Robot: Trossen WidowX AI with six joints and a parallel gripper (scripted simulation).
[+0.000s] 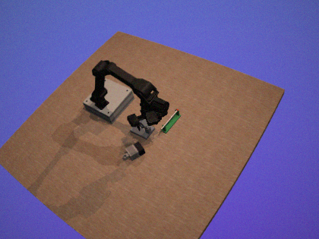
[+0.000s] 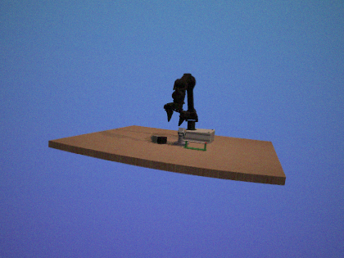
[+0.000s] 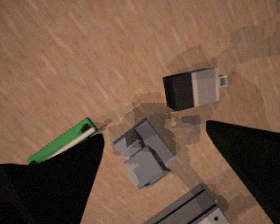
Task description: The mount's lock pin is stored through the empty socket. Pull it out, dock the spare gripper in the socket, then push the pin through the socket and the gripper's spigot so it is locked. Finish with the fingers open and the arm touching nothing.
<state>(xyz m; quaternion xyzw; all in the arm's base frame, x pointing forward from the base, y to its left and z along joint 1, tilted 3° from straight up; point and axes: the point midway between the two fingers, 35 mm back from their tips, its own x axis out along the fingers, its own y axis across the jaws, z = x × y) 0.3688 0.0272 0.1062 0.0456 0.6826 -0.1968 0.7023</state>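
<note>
Now: the spare gripper 120 mm below my gripper tip, 110 mm to the right of it and 30 mm behind it. From my gripper tip the other things lie so: grey mount (80 mm below, 80 mm behind, 30 mm to the left); green rack (160 mm to the left, 110 mm below, 10 mm behind).
</note>
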